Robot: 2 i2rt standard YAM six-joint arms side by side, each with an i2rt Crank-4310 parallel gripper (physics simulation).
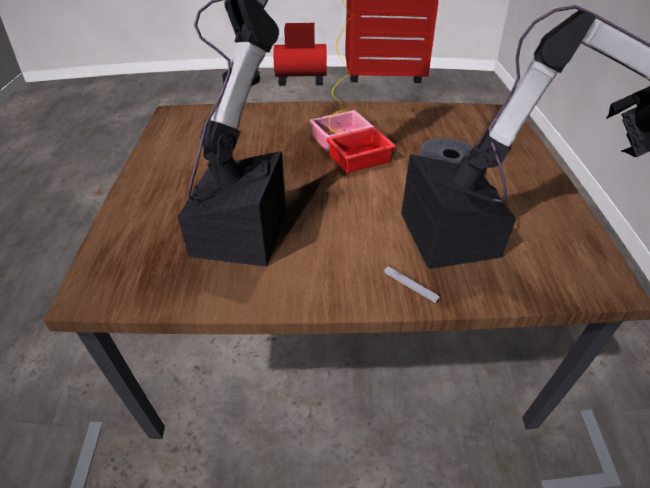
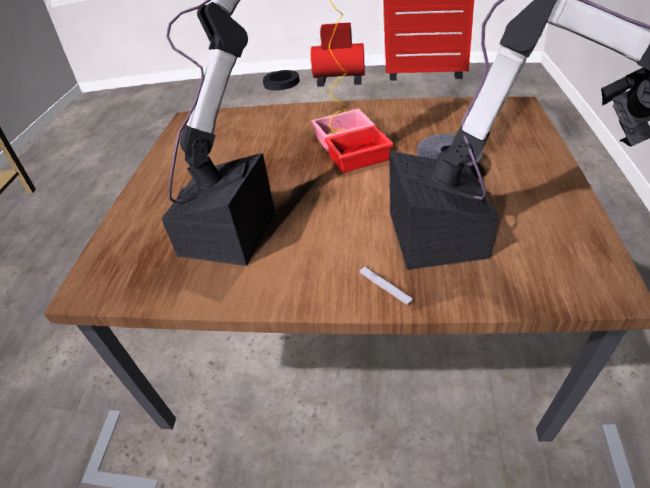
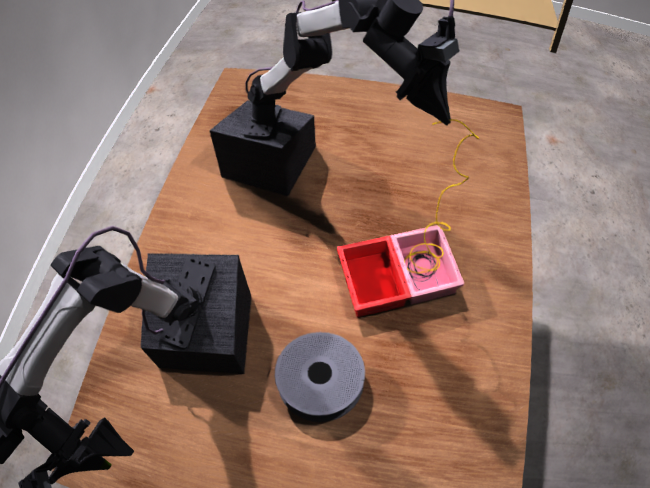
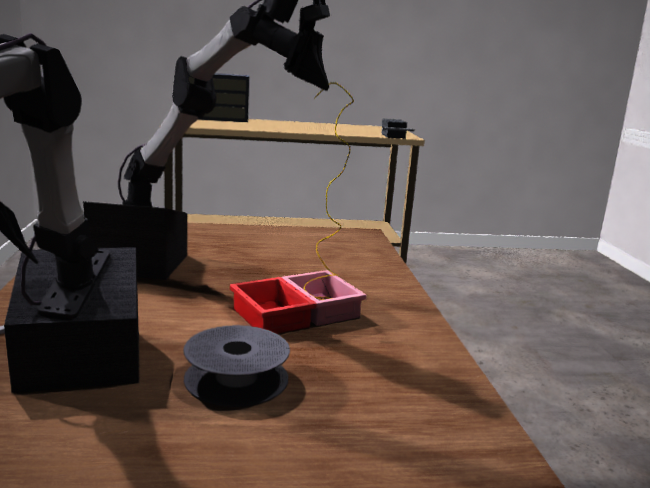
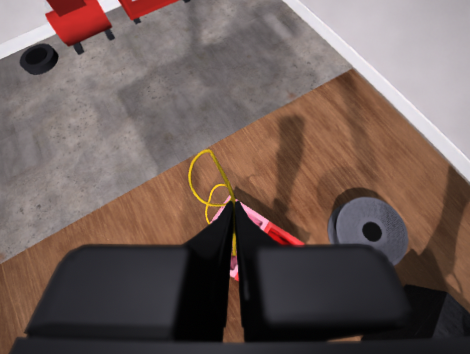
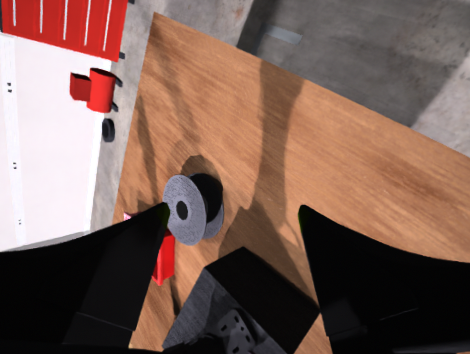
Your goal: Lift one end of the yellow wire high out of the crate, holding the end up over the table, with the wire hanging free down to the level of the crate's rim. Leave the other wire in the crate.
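Where they show: left gripper, between the fingertips: (image 3: 449, 123) (image 4: 328, 88) (image 5: 234, 204); right gripper, between the fingertips: (image 1: 616, 133) (image 2: 613, 121) (image 3: 121, 460) (image 4: 8, 289) (image 6: 233, 207); left arm's base, origin of its link: (image 1: 231, 182) (image 2: 212, 185) (image 3: 263, 122); right arm's base, origin of its link: (image 1: 462, 185) (image 2: 442, 182) (image 3: 188, 302) (image 4: 76, 282) (image 6: 214, 351).
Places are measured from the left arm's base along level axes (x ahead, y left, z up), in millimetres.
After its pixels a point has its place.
The yellow wire (image 1: 332, 93) {y -309, x 465, z 8 mm} (image 2: 330, 94) {y -309, x 460, z 5 mm} (image 3: 454, 157) {y -350, x 465, z 281 mm} (image 4: 326, 199) {y -342, x 457, z 115 mm} (image 5: 189, 175) {y -338, x 492, z 336 mm} hangs in loose waves from my left gripper (image 3: 448, 123) {y -352, x 441, z 370 mm} (image 4: 327, 88) {y -352, x 441, z 370 mm} (image 5: 234, 204) {y -352, x 441, z 370 mm}, which is shut on it near one end, high above the table. A short tail sticks out past the fingertips. The wire's lower part reaches down into the pink crate (image 1: 320, 137) {y -265, x 429, z -136 mm} (image 3: 452, 257) {y -330, x 530, z -103 mm} (image 4: 338, 310) {y -419, x 488, z -136 mm}, where yellow loops lie. The other wire, a dark coil (image 3: 421, 276) {y -358, x 458, z -161 mm}, lies in that crate too. My right gripper (image 1: 619, 133) {y -956, x -72, z 144 mm} (image 2: 615, 119) {y -956, x -72, z 144 mm} (image 3: 120, 458) {y -956, x -72, z 144 mm} (image 6: 233, 207) {y -956, x -72, z 144 mm} is open and empty, away from the crates.
A red crate (image 3: 380, 307) {y -466, x 356, z -138 mm} (image 4: 286, 320) {y -466, x 357, z -137 mm} stands against the pink one. A grey spool (image 1: 433, 147) {y -612, x 274, z -101 mm} (image 3: 294, 367) {y -652, x 175, z -100 mm} (image 4: 202, 351) {y -668, x 167, z -101 mm} (image 6: 187, 230) {y -621, x 190, z -101 mm} stands near the right arm's black base block (image 1: 462, 236) {y -542, x -180, z -68 mm}. A pale bar (image 1: 411, 284) {y -412, x -239, z -156 mm} (image 2: 385, 286) {y -413, x -242, z -156 mm} lies near the table's front edge.
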